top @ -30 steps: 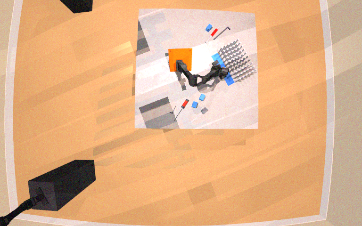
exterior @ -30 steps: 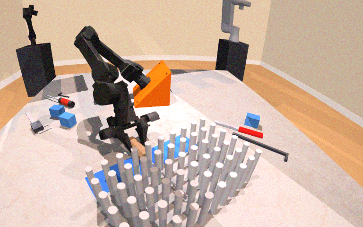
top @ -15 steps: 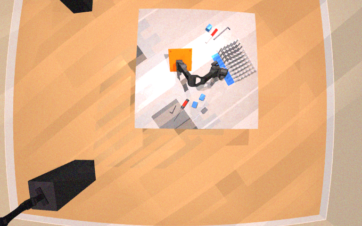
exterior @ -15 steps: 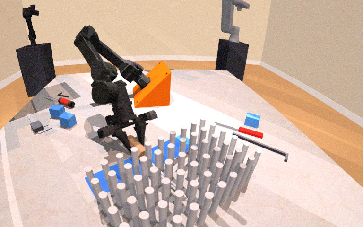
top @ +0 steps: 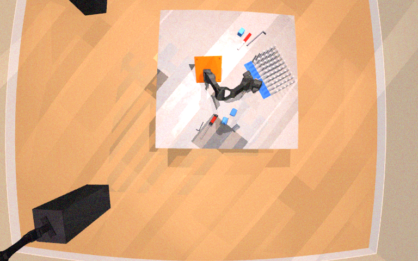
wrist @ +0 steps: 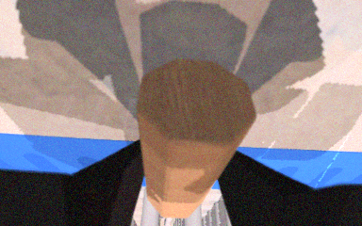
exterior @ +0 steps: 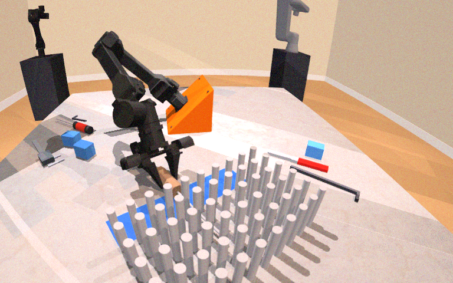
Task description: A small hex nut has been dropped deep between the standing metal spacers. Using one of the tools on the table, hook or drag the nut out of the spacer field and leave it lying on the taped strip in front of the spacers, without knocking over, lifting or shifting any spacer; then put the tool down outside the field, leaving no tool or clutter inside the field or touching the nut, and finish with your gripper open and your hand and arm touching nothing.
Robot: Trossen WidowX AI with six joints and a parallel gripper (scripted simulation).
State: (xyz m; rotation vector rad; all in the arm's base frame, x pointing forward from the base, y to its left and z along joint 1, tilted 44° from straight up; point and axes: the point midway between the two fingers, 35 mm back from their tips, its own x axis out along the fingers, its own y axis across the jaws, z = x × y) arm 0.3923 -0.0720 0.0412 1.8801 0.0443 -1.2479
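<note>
Now: gripper tip 50 mm short of the blue taped strip, 30 mm to the right of it and 10 mm above it. From my gripper tip the other things lie so: hex nut (180 mm ahead, 90 mm to the left, 10 mm below); wooden-handled pick (90 mm ahead, 50 mm to the left).
</note>
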